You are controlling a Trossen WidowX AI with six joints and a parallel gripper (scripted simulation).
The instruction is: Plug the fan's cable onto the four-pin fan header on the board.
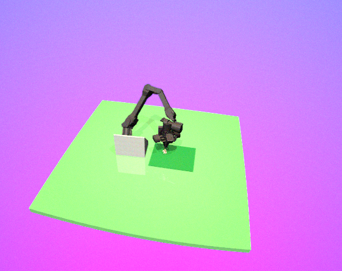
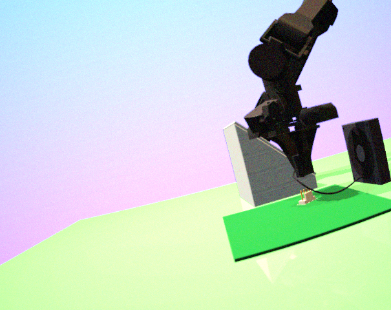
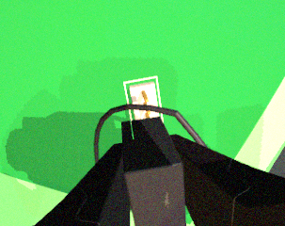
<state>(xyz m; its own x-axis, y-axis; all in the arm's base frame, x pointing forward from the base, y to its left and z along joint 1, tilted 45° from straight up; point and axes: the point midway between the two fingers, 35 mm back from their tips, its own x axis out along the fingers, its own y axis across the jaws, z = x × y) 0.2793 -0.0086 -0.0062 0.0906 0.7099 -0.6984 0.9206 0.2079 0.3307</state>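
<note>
Right now my gripper tip is 5 cm short of the dark green board, 4 cm to the left of it and 8 cm above it. From my gripper tip the other things lie so: black fan: 14 cm to the left; dark fan plug: 1 cm to the left, 1 cm above.
</note>
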